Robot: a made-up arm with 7 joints. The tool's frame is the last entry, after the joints. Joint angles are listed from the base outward. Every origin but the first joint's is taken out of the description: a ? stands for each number. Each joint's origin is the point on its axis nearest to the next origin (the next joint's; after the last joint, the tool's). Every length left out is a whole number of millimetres.
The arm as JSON. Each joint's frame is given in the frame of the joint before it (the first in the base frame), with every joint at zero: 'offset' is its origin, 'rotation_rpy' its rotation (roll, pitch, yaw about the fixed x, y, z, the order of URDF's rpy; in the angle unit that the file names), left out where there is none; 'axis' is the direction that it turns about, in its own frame. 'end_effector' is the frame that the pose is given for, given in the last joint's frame.
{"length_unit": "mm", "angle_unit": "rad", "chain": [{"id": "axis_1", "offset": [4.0, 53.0, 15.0], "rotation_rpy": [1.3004, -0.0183, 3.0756], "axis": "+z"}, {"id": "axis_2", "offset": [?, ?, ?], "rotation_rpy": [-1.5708, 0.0, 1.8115], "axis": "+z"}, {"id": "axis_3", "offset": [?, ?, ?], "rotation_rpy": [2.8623, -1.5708, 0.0], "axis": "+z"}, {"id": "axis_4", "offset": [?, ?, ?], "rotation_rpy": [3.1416, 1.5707, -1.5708], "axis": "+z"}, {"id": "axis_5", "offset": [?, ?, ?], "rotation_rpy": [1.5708, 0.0, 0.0], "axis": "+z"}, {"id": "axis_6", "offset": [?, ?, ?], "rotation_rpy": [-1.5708, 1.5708, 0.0], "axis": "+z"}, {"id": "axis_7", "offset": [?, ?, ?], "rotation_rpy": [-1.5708, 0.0, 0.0], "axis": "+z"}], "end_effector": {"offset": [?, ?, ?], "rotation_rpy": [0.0, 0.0, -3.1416]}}
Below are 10 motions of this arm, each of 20 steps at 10 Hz.
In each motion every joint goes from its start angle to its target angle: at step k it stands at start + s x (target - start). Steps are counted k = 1, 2, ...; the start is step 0. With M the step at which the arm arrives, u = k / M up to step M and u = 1 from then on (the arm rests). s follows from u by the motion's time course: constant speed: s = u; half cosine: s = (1 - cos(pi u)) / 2; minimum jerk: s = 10 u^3 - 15 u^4 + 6 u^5.
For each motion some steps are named. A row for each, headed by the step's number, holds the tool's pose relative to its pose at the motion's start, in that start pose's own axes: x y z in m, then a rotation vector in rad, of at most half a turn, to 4 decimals.
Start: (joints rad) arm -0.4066 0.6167 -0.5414 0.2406 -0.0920 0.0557 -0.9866
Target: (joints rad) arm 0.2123 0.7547 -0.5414 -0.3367 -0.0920 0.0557 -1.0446
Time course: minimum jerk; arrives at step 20
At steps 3, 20:
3: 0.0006 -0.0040 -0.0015 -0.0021 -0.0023 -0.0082
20: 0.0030 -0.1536 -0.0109 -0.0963 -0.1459 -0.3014

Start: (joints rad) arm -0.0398 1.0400 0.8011 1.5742 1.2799 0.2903 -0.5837
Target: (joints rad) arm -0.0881 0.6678 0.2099 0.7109 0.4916 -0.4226 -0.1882
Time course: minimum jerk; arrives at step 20
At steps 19, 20:
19: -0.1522 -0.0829 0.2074 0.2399 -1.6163 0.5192
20: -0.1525 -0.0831 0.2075 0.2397 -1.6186 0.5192

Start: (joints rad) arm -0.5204 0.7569 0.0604 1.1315 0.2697 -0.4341 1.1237
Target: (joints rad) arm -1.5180 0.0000 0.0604 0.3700 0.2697 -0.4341 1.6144
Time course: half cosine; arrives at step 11
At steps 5, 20:
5: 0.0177 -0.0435 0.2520 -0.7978 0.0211 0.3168
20: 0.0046 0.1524 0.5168 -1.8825 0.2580 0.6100

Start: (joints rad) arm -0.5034 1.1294 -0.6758 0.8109 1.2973 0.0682 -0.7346
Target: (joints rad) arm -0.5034 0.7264 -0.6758 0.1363 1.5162 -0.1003 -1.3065
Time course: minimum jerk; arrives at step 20
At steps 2, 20:
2: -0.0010 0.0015 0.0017 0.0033 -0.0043 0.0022
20: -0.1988 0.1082 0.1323 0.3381 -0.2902 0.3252

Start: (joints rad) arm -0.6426 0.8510 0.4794 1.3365 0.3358 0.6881 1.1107
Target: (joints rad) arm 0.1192 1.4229 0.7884 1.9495 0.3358 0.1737 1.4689
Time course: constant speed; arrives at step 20
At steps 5, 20:
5: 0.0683 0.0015 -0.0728 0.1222 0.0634 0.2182
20: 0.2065 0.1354 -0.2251 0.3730 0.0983 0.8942

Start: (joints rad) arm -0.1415 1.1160 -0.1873 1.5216 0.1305 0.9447 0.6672
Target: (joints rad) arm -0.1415 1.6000 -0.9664 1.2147 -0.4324 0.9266 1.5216
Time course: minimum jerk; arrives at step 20
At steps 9, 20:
9: 0.0403 0.0573 -0.0008 -0.0855 0.0030 0.5215
20: 0.0818 0.1174 -0.0228 -0.0836 -0.0019 1.2135

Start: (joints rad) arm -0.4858 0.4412 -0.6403 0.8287 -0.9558 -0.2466 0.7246
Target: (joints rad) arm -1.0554 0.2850 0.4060 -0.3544 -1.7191 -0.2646 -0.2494
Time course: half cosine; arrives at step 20
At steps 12, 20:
12: -0.0952 -0.0053 0.3136 -1.3344 -0.6625 -1.1410
20: -0.1811 0.1014 0.3792 -1.7364 -1.4273 -1.7285

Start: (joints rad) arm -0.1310 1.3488 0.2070 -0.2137 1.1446 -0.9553 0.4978
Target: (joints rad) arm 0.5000 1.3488 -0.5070 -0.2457 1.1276 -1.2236 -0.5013
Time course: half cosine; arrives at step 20
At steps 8, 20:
8: 0.0013 -0.0445 0.0986 -0.4031 -0.3348 -0.4021
20: -0.0394 -0.0052 0.2937 -0.9029 -1.2842 -0.8464

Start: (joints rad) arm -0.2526 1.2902 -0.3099 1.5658 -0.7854 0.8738 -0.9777
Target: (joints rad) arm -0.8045 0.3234 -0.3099 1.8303 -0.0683 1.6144 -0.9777
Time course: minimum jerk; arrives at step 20
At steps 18, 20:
18: 0.1518 -0.2632 -0.1322 0.1351 1.1433 0.1534
20: 0.1515 -0.2657 -0.1334 0.1408 1.1494 0.1599

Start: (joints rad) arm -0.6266 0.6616 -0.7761 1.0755 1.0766 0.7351 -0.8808
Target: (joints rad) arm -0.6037 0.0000 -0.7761 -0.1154 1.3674 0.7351 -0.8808
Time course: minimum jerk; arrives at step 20
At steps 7, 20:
7: -0.0901 0.0053 0.0674 0.0673 -0.3190 0.2253
20: -0.3874 -0.0502 0.0340 -0.1237 -1.3752 0.8773

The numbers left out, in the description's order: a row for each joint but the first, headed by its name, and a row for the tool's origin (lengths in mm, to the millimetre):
axis_2: 4.0 -20.0 0.0
axis_3: -188.0 49.0 0.0
axis_4: 22.0 3.0 0.0
axis_5: 14.0 -169.0 0.0
axis_6: 0.0 0.0 0.0
axis_7: -65.0 0.0 0.0
tool: 0.0 0.0 0.0

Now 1 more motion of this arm.
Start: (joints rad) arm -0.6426 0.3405 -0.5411 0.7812 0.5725 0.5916 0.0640
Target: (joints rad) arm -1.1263 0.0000 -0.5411 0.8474 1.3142 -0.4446 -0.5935
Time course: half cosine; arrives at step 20
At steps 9, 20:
9: -0.0267 0.0527 0.1114 0.2775 -0.5871 -0.0267
20: -0.1179 0.0938 0.2261 1.0713 -1.0757 -0.0439

